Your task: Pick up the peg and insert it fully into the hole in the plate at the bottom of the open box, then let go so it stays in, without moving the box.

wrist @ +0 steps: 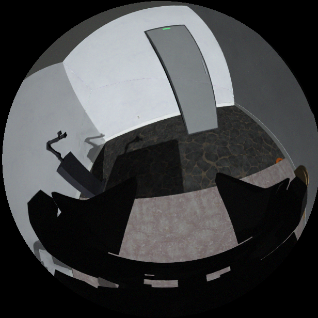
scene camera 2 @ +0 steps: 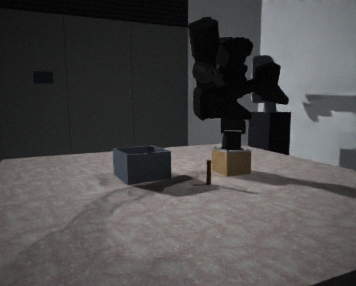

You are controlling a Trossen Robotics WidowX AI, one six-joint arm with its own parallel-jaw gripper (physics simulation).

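Places are measured from the arm's base along level axes (x ahead, y left, z up), in millimetres.
Where they show: gripper, fingertip midpoint: [scene camera 2: 269, 109]; arm's base at its link origin: [scene camera 2: 231, 148].
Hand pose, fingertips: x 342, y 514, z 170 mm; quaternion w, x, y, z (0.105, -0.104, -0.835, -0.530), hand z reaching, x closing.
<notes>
Things, the pixels of their centre, and the offset from my fingertips. Level surfaces: height alone.
- brown peg at the middle of its body: [scene camera 2: 208, 172] 411 mm right, 163 mm back, 218 mm down
- open blue-grey box at the middle of its body: [scene camera 2: 141, 163] 614 mm right, 9 mm back, 209 mm down
- table at its surface level: 258 mm down
The brown peg [scene camera 2: 208, 172] stands upright on the table in the scene view, just left of a tan block. The open blue-grey box [scene camera 2: 149, 169] stands on the table to the left of the peg, apart from it. Its inner floor, the plate and the hole are hidden by its walls. My gripper [scene camera 2: 269, 110] [wrist: 177, 179] is open and empty, raised well above the table and up to the right of the peg. Its dark fingers stand wide apart in the wrist view, where the peg and the box do not show.
The tan block [scene camera 2: 231, 162] stands close to the right of the peg, below the dark arm. A dark pedestal [scene camera 2: 280, 131] [wrist: 81, 175] stands beyond the table [scene camera 2: 175, 235] [wrist: 170, 225]. A grey door-like panel [wrist: 192, 80] stands at the far wall in the wrist view.
</notes>
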